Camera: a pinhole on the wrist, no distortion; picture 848 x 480 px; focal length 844.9 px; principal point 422.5 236.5 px. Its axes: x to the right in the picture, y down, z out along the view. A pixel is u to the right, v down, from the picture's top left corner.
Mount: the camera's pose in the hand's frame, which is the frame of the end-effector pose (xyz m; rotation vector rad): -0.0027 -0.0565 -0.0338 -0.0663 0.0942 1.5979
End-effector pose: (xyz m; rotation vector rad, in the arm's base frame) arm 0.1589 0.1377 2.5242 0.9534 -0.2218 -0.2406
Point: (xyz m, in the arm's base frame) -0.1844 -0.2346 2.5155
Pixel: outside the picture
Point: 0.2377 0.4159 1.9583
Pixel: behind the camera
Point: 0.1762 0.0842 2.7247
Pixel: outside the picture
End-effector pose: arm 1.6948 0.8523 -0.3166 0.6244 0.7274 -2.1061
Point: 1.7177 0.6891 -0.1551
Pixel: 701.1 330.4
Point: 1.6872 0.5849 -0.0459
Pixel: 563.1 298.7
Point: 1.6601 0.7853 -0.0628
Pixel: outside the picture
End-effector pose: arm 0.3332 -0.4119 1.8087 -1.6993 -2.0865 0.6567
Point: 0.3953 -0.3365 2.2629
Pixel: behind the camera
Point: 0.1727 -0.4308 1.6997
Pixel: 277.8 183.4
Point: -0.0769 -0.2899 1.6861
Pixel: outside the picture
